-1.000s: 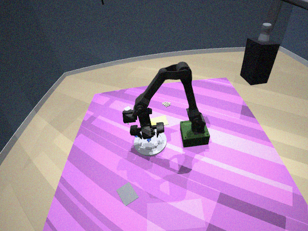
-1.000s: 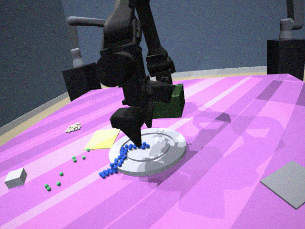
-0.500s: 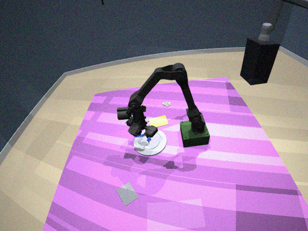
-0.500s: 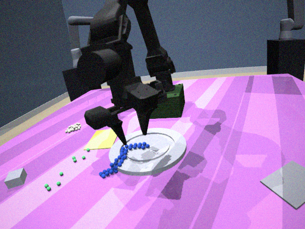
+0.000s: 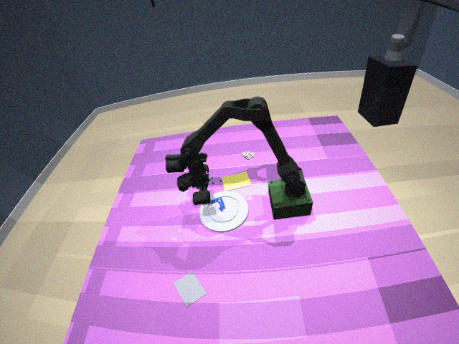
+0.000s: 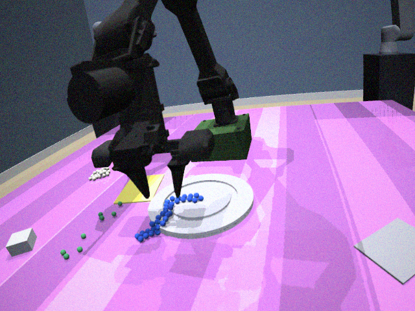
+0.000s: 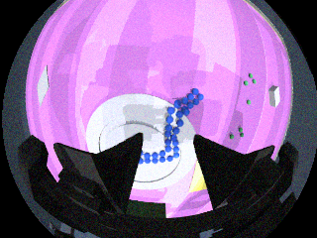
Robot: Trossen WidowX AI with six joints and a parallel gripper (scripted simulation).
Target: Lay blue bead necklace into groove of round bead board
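The round white bead board is 60 mm behind my gripper tip, 50 mm below it and 40 mm to the left of it. Also, from my gripper tip: yellow sheet 130 mm behind, 120 mm to the right, 60 mm below; grey tile 350 mm to the left, 80 mm ahead, 60 mm below; cube 290 mm to the right, 80 mm ahead, 50 mm below.
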